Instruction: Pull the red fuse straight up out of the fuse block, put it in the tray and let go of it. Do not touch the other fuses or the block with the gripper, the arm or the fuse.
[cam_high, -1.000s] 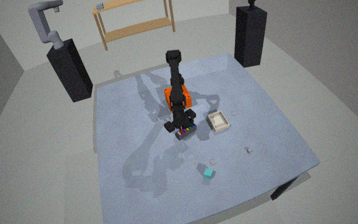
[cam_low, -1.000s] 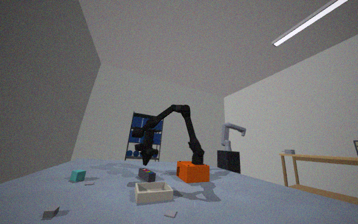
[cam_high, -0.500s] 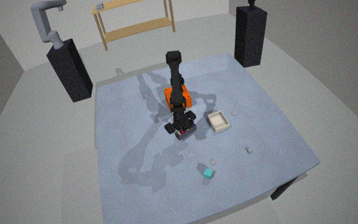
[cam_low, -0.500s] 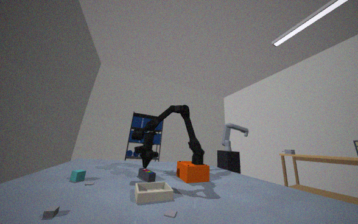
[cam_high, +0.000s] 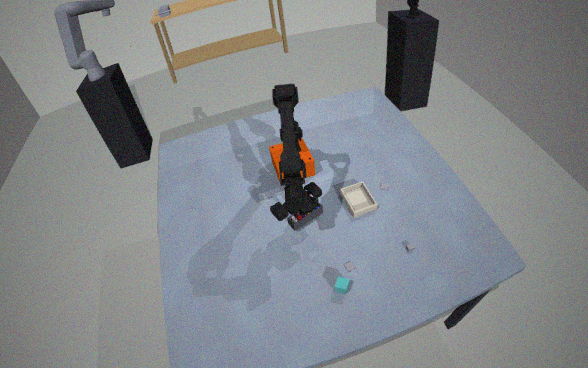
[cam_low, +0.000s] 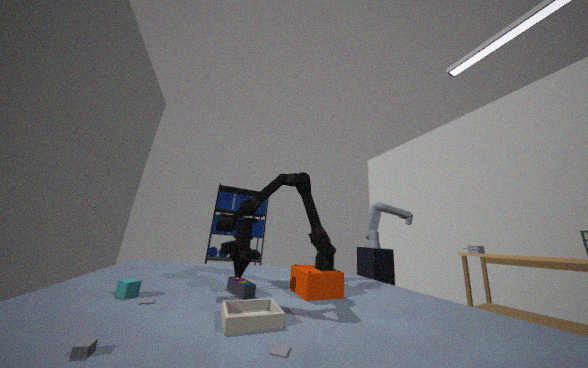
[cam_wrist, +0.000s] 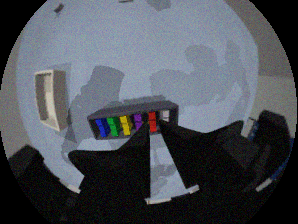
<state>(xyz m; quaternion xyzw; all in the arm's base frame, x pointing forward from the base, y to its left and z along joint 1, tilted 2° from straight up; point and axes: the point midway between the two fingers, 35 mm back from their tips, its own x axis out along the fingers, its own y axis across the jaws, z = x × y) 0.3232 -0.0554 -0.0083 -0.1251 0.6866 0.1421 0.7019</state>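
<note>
The red fuse is 2 cm below my gripper tip. The rest, counted from my gripper tip: beige tray (25 cm to the left, 4 cm below, 3 cm behind); purple fuse (2 cm to the left, 2 cm below, 1 cm behind); white fuse (2 cm to the right, 2 cm below, 1 cm ahead).
</note>
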